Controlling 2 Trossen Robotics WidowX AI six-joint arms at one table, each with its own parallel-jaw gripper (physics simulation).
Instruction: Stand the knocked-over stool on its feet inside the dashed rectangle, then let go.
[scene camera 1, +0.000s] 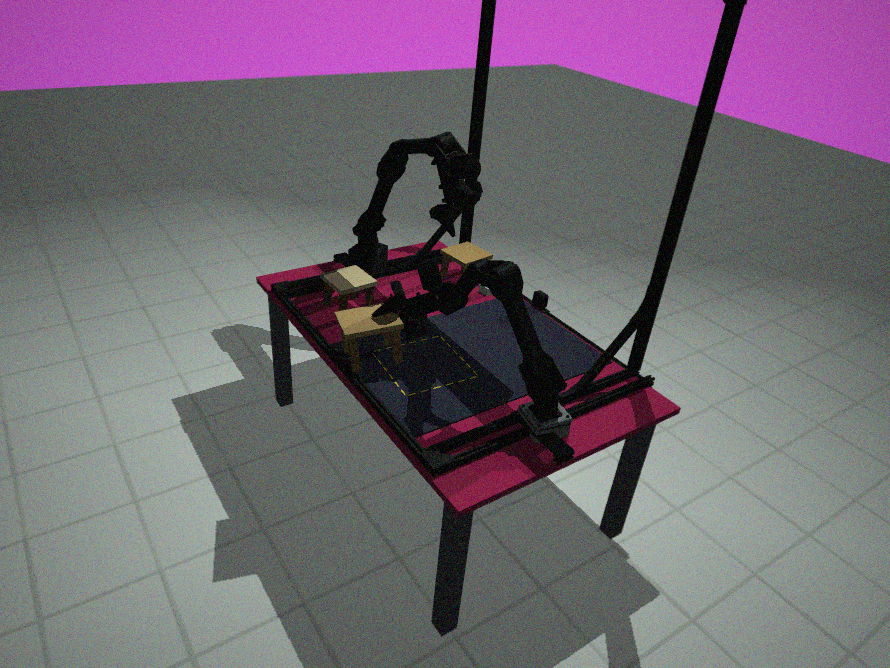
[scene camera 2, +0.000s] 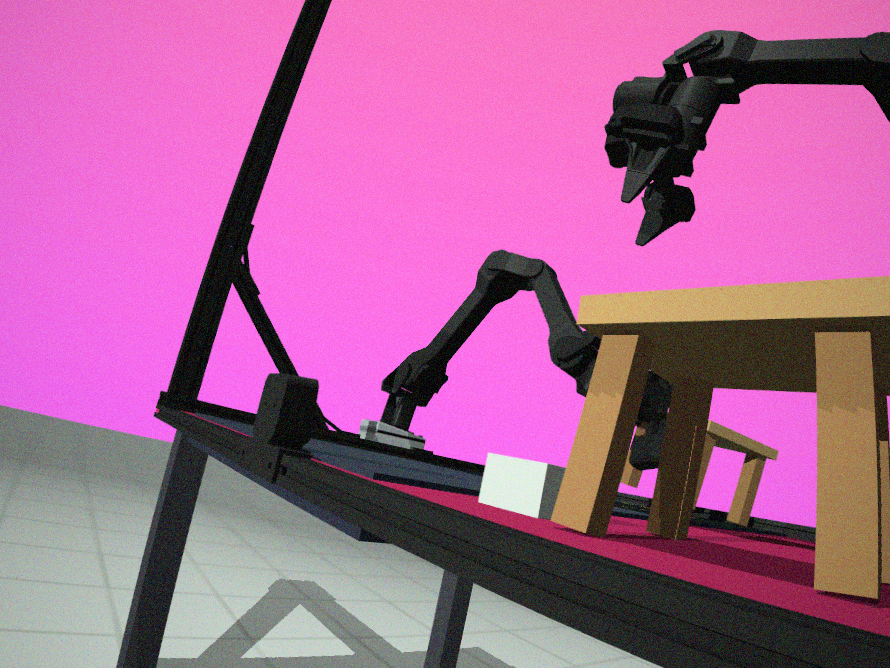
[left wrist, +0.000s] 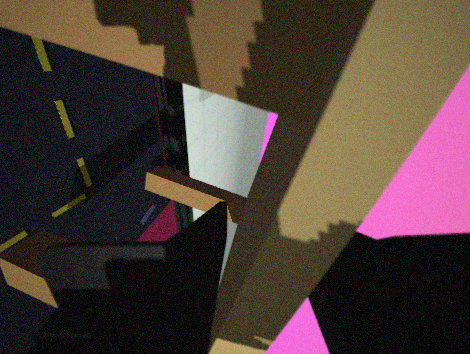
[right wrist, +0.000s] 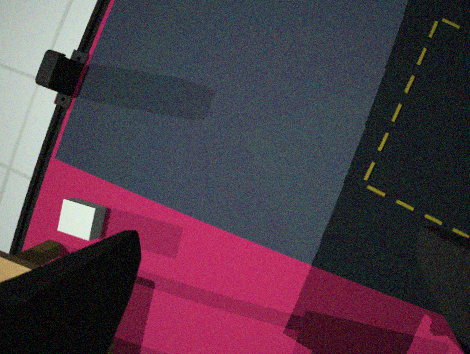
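Pixels of known places: left gripper, fingertip midpoint: (scene camera 1: 373, 320) (left wrist: 253, 208); right gripper, fingertip midpoint: (scene camera 1: 462, 230) (scene camera 2: 632, 224) (right wrist: 279, 243); left arm's base, origin of the base link: (scene camera 1: 545, 411) (scene camera 2: 393, 428); right arm's base, origin of the base link: (scene camera 1: 368, 247).
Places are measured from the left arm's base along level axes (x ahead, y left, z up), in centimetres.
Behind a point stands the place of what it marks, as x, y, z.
Note:
The stool (scene camera 1: 359, 319) {41.4, 36.9, 8.8} (left wrist: 360, 100) has its seat up, at the left side of the dashed rectangle (scene camera 1: 407, 394) (left wrist: 64, 119) (right wrist: 410, 83). In scene camera 1 one leg shows over the rectangle and another left of it. I cannot tell whether its feet touch the mat. My left gripper (scene camera 1: 391, 316) (left wrist: 253, 208) {41.7, 32.8, 7.7} has its fingers on both faces of the seat board and is shut on it; in scene camera 2 it is mostly hidden behind another stool. My right gripper (scene camera 1: 444, 222) (scene camera 2: 634, 221) {53.5, 2.5, 26.7} is open and empty, high above the table's far part.
Another stool (scene camera 1: 467, 253) {78.7, -12.4, 6.1} (scene camera 2: 718, 305) {82.1, -18.7, 5.2} stands at the far side beside a white block (scene camera 1: 485, 290) {67.9, -15.4, -3.3} (scene camera 2: 514, 485) {70.8, -19.4, -3.7} (right wrist: 77, 219) {69.6, -17.1, -2.2}. A paler stool (scene camera 1: 350, 278) {70.5, 31.5, 6.0} stands behind the held one. A black frame with tall posts (scene camera 1: 682, 179) {13.0, -36.3, 54.1} (scene camera 2: 251, 194) {14.1, -36.9, 28.9} rises from the table's edge.

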